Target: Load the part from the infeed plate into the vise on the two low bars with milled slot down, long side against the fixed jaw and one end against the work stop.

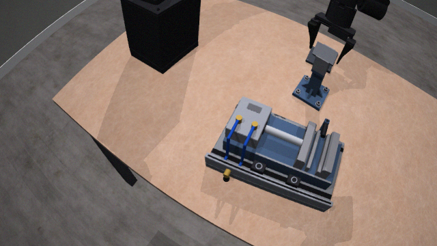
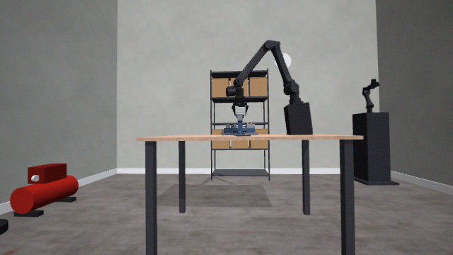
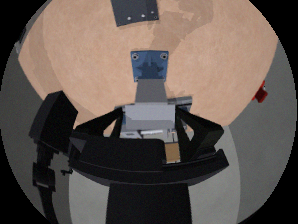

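Right now my hand is right at the grey part. From my hand the other things lie so: grey plate 16 cm to the left, 15 cm below, 1 cm behind; moving jaw 22 cm to the right, 8 cm below, 4 cm ahead; work stop 17 cm to the right, 7 cm below, 7 cm ahead.
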